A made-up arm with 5 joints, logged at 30 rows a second.
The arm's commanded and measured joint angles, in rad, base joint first. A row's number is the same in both.
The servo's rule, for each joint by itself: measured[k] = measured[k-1] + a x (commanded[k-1-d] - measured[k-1]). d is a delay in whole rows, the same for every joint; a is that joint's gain. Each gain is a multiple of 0.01, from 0.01 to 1. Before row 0 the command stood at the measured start. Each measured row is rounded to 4 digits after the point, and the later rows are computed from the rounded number. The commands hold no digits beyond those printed.
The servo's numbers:
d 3
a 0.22 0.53 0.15 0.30 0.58
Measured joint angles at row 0: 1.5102, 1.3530, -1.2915, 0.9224, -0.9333
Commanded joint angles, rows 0 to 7: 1.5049, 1.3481, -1.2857, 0.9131, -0.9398; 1.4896, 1.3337, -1.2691, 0.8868, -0.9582; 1.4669, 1.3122, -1.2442, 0.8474, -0.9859; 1.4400, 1.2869, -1.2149, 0.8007, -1.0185; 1.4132, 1.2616, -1.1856, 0.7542, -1.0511; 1.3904, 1.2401, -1.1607, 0.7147, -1.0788; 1.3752, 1.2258, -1.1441, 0.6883, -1.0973; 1.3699, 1.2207, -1.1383, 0.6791, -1.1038
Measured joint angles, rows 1 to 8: 1.5102, 1.3530, -1.2915, 0.9224, -0.9333; 1.5102, 1.3530, -1.2915, 0.9224, -0.9333; 1.5102, 1.3530, -1.2915, 0.9224, -0.9333; 1.5090, 1.3504, -1.2906, 0.9196, -0.9371; 1.5047, 1.3415, -1.2874, 0.9098, -0.9493; 1.4964, 1.3260, -1.2809, 0.8911, -0.9705; 1.4840, 1.3053, -1.2710, 0.8640, -0.9983; 1.4684, 1.2821, -1.2582, 0.8311, -1.0289
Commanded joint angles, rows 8 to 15: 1.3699, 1.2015, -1.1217, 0.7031, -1.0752; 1.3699, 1.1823, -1.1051, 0.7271, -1.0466; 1.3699, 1.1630, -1.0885, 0.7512, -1.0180; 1.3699, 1.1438, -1.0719, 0.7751, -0.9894; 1.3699, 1.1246, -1.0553, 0.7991, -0.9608; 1.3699, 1.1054, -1.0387, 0.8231, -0.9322; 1.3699, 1.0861, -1.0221, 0.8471, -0.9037; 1.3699, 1.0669, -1.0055, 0.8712, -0.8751
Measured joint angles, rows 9 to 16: 1.4512, 1.2598, -1.2436, 0.7962, -1.0578; 1.4345, 1.2418, -1.2287, 0.7638, -1.0807; 1.4203, 1.2306, -1.2151, 0.7384, -1.0941; 1.4092, 1.2152, -1.2011, 0.7278, -1.0831; 1.4006, 1.1978, -1.1867, 0.7276, -1.0619; 1.3938, 1.1794, -1.1720, 0.7347, -1.0364; 1.3885, 1.1605, -1.1570, 0.7468, -1.0091; 1.3844, 1.1415, -1.1417, 0.7625, -0.9811
